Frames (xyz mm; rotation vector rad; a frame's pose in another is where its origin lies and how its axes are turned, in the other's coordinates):
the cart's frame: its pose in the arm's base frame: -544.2 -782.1 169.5 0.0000 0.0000 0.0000
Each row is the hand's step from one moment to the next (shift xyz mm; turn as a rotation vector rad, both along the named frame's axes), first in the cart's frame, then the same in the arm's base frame.
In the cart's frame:
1: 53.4 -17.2 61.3 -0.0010 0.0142 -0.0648
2: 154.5 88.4 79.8 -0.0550 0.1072 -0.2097
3: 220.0 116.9 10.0 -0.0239 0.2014 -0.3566
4: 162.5 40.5 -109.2 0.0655 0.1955 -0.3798
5: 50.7 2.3 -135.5 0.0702 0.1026 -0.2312
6: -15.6 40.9 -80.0 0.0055 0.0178 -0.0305
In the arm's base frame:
1: 53.4 -17.2 61.3 -0.0010 0.0142 -0.0648
2: 154.5 88.4 79.8 -0.0550 0.1072 -0.2097
3: 220.0 116.9 10.0 -0.0239 0.2014 -0.3566
4: 162.5 40.5 -109.2 0.0655 0.1955 -0.3798
5: 50.7 2.3 -135.5 0.0702 0.1026 -0.2312
6: -15.6 40.9 -80.0 0.0055 0.0178 -0.0305

